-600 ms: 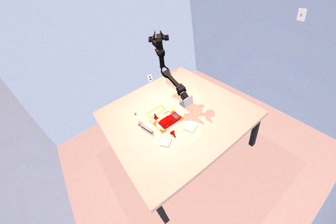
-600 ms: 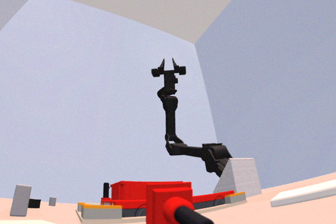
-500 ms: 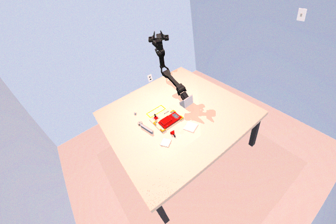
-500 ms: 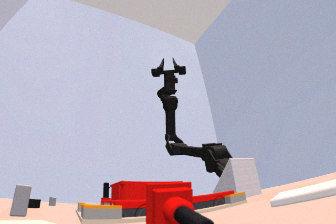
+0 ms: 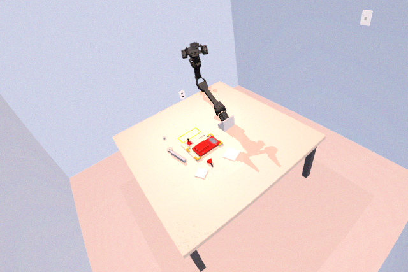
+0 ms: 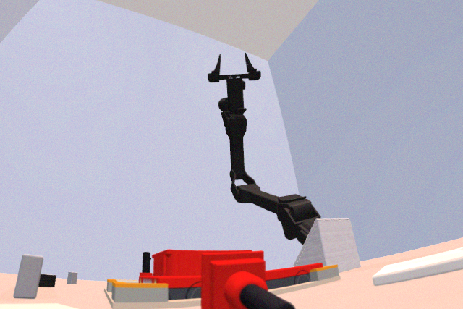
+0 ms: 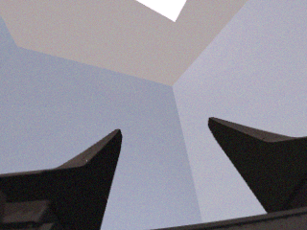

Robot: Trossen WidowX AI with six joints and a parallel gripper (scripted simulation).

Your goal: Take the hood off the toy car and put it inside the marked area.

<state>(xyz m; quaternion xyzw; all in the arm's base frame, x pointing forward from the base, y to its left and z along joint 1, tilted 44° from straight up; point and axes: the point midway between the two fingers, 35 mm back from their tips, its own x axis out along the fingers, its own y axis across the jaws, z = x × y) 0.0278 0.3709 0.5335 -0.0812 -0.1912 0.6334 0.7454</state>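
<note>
My gripper tip is 18 cm short of the hood, 20 cm to the right of it and 68 cm above it. Also, from my gripper tip: grey tool: 37 cm ahead, 16 cm to the left, 71 cm below.
</note>
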